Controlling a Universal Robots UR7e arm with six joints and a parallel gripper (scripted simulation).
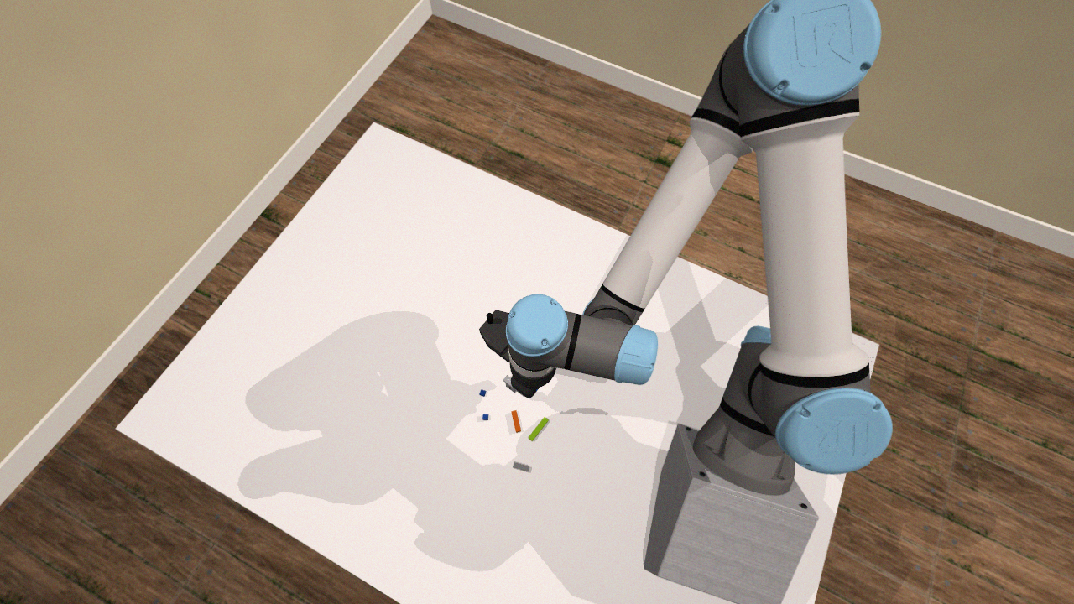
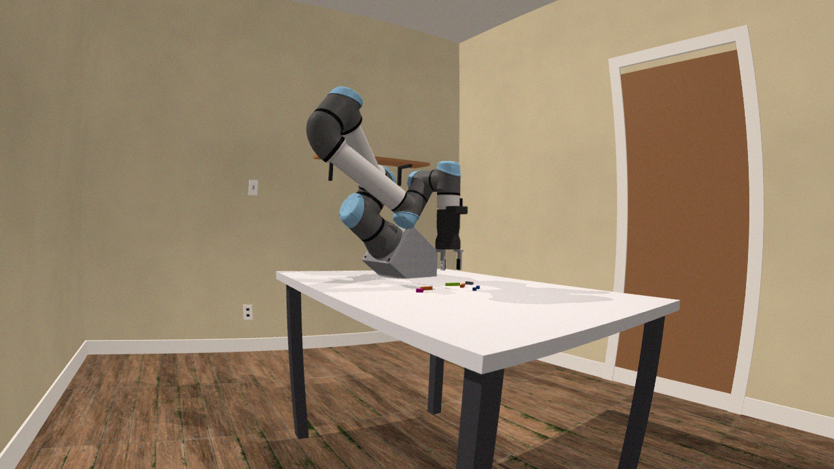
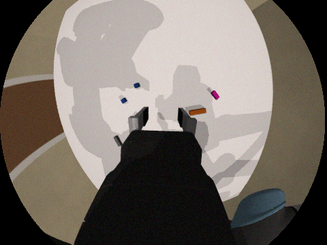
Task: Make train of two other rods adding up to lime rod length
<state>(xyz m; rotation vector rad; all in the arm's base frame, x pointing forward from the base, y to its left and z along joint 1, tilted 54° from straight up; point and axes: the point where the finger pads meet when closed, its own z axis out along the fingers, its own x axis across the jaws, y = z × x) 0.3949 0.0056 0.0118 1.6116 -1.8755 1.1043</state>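
Right now the magenta rod is 1 cm ahead of my hand, 13 cm to the right of it and 7 cm below it. The rest, counted from my hand: lime rod: 7 cm behind, 7 cm to the left, 7 cm below; grey rod: 6 cm behind, 14 cm to the left, 7 cm below.
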